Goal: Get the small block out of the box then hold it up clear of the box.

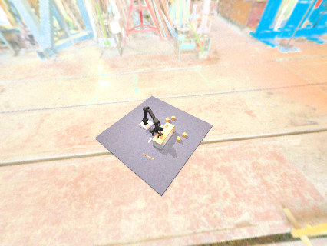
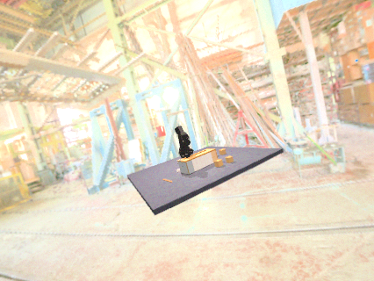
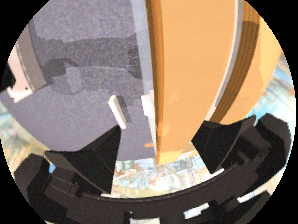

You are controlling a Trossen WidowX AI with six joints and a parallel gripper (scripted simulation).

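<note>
Right now my gripper tip is 60 mm short of the small orange block and 20 mm to the left of it. Round my gripper tip: thin orange stick 270 mm to the right, 90 mm below, 50 mm ahead; then clear-fronted box 100 mm to the left, 40 mm ahead, 30 mm below.
</note>
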